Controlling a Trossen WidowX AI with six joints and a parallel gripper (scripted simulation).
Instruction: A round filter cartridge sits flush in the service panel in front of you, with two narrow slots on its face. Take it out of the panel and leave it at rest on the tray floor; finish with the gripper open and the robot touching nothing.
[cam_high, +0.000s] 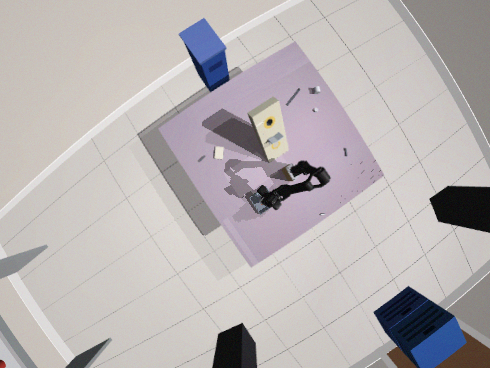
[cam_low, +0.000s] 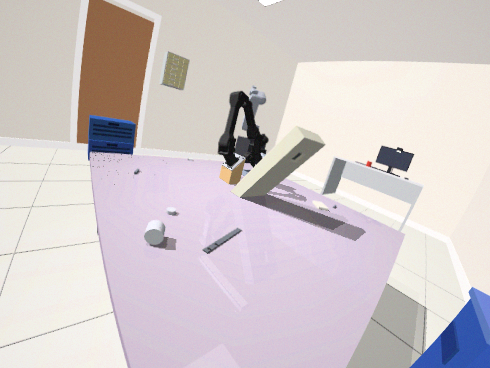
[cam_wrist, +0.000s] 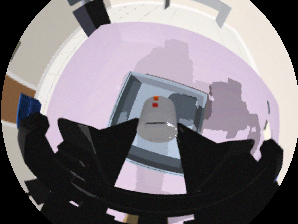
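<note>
Right now my gripper tip is right at the round filter cartridge. Round my gripper tip: grey tray (50 mm below); cream block (460 mm ahead, 120 mm to the left, 50 mm below).
</note>
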